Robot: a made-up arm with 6 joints. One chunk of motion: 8 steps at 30 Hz.
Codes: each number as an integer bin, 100 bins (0 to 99) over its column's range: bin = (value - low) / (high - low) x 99, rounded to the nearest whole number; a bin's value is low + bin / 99 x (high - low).
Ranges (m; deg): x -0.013..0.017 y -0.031..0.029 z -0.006..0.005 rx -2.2..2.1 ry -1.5..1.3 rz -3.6..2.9
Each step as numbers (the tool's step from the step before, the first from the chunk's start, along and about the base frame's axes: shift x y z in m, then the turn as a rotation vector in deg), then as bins.
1 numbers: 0.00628 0.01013 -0.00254 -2.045 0.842 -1.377
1 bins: 64 68 31 4 83 34
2 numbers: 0.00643 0.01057 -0.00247 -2.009 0.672 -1.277
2 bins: 64 69 32 4 77 35
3 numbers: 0.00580 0.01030 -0.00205 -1.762 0.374 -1.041
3 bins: 62 68 36 10 66 39
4 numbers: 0.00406 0.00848 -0.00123 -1.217 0.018 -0.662
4 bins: 56 65 43 23 54 45
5 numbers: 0.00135 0.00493 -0.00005 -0.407 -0.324 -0.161
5 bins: 47 59 54 41 42 52
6 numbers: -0.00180 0.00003 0.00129 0.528 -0.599 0.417
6 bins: 37 51 66 63 32 61
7 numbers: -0.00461 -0.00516 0.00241 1.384 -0.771 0.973
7 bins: 28 43 76 83 26 70
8 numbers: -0.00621 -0.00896 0.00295 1.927 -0.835 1.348
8 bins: 22 36 81 95 24 75
